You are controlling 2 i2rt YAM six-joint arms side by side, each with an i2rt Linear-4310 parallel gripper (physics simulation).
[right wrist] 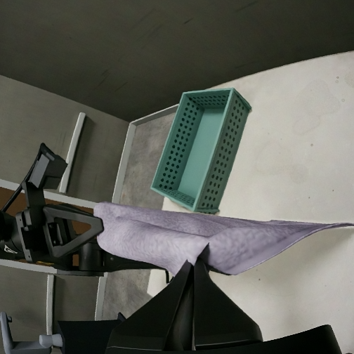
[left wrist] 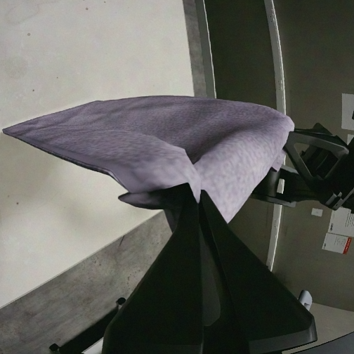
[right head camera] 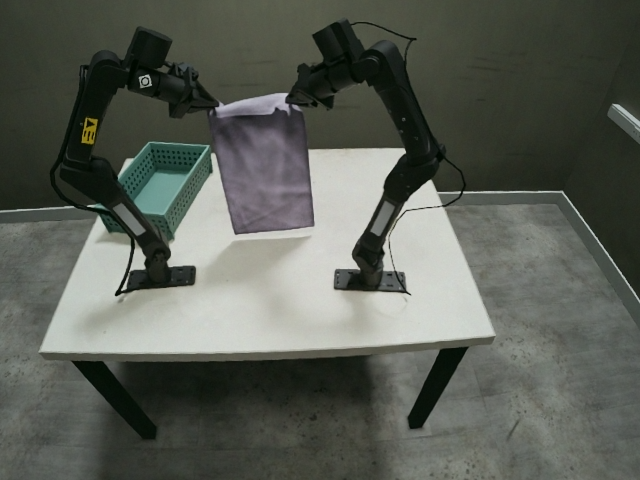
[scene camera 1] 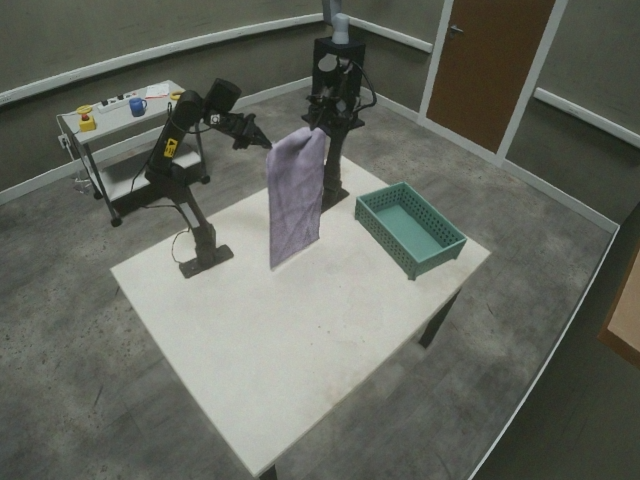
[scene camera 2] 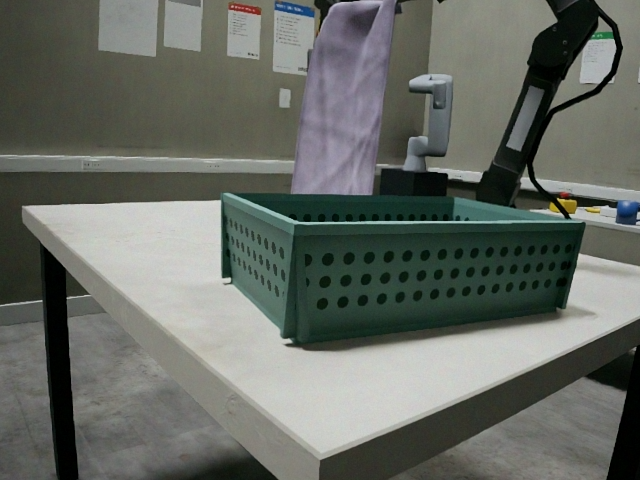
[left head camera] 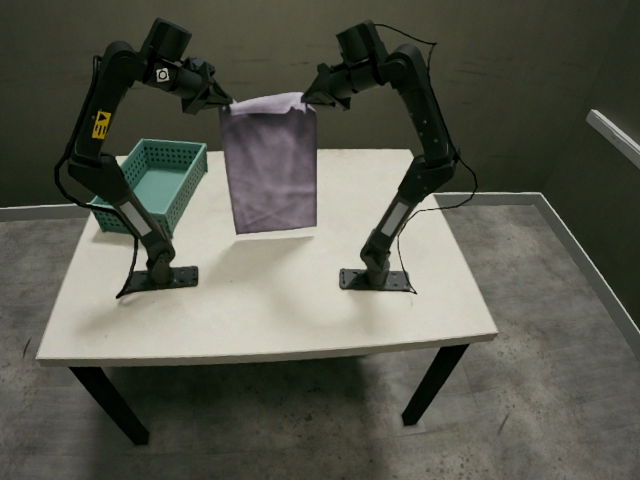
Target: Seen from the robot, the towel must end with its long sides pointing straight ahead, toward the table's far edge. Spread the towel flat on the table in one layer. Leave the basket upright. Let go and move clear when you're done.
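Observation:
The lilac towel (left head camera: 271, 170) (right head camera: 263, 173) (scene camera 1: 295, 196) (scene camera 2: 342, 103) (left wrist: 235, 150) (right wrist: 165, 232) hangs upright from both grippers, its lower edge low over the table. My left gripper (left head camera: 230, 103) (right head camera: 217, 105) (scene camera 1: 313, 127) (left wrist: 194, 198) is shut on one upper corner. My right gripper (left head camera: 303, 100) (right head camera: 289, 101) (scene camera 1: 270, 146) (right wrist: 194, 265) is shut on the other upper corner. The top edge folds over a little between them. The teal basket (left head camera: 161, 187) (right head camera: 162, 188) (scene camera 1: 405, 227) (scene camera 2: 434, 279) (right wrist: 202, 150) stands upright on the table, apart from the towel, and is empty.
The white table (left head camera: 268, 320) (right head camera: 268, 320) (scene camera 1: 248, 372) carries both arm bases. In scene camera 1, a grey cart (scene camera 1: 94, 160) with a blue mug (scene camera 1: 137, 106) stands behind the table. The basket stands near the table's far left in the head views.

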